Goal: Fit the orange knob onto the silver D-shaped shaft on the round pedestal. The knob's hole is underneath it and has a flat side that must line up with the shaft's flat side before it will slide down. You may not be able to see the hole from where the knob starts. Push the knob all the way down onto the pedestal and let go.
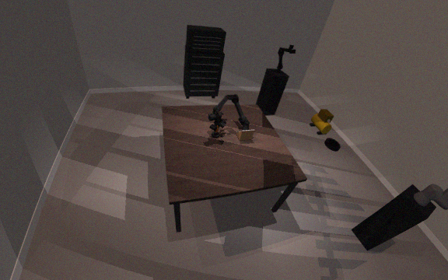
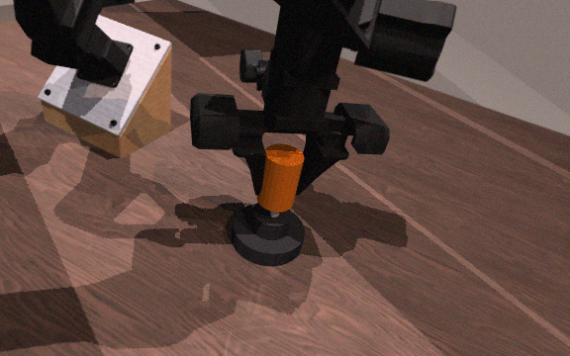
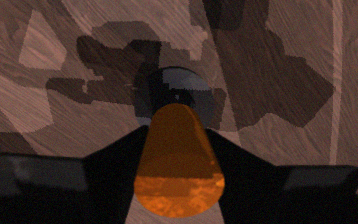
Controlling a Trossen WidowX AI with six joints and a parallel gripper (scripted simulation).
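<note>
The orange knob is 30 mm above my gripper tip. From my gripper tip the other things lie so: round dark pedestal (40 mm below).
</note>
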